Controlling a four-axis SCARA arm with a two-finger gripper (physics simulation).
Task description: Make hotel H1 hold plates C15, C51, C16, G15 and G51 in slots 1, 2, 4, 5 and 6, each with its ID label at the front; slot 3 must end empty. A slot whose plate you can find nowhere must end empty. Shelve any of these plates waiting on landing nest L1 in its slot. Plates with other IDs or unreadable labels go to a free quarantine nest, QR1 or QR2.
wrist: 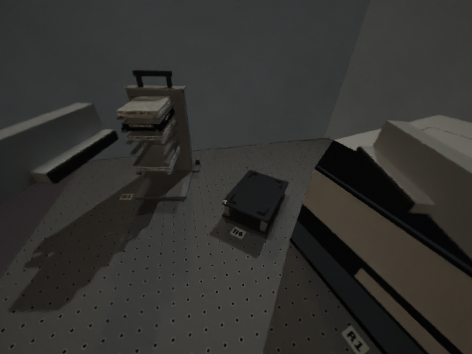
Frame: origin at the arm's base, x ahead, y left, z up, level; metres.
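Where they show: gripper, fingertip midpoint: (233,129).
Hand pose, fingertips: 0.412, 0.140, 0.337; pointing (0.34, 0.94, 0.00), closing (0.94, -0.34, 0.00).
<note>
Each offset is from my fingertips to the top centre of the thing, as dx, dy, dz. "pt": to the spot under its first point. Level surfaces: height alone.
A plate hotel (183,125) with a black top handle stands at the back left; its small floor tag @(pt -0.216, +0.349, -0.324) (126,197) is too blurred to read surely. A pale plate @(-0.107, +0.387, -0.082) (145,106) lies at its top, with a dark layer @(-0.107, +0.387, -0.110) (145,126) and another pale layer @(-0.107, +0.387, -0.138) (150,135) under it. A further pale layer @(-0.107, +0.387, -0.223) (156,162) shows low in the rack, below a gap. Plate IDs and exact slots cannot be read. My gripper (233,129) is open, its fingers at the left and right of the view, with nothing between them. Nest L1 and the quarantine nests cannot be identified here.
A black nest @(+0.131, +0.238, -0.270) (257,192) with pale feet stands on the perforated deck @(dz -0.324) (200,280), right of the hotel; its tag looks like N6. A large beige and black machine @(pt +0.185, +0.033, -0.157) (350,215) tagged R1 fills the right side, partly behind the right finger. Walls rise behind.
</note>
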